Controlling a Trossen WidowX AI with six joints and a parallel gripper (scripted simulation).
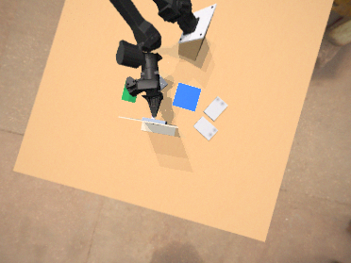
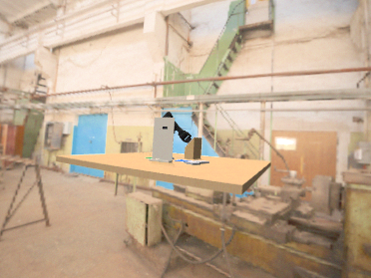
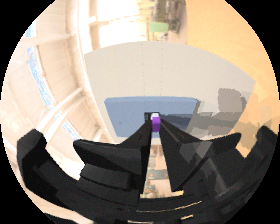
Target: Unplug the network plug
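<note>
Right now my gripper tip is 24 cm above the blue marked square, 15 cm past it and 8 cm to the right of it. Also, from my gripper tip: upright panel: 9 cm below, 2 cm ahead, 1 cm to the left; network plug: 1 cm ahead.
</note>
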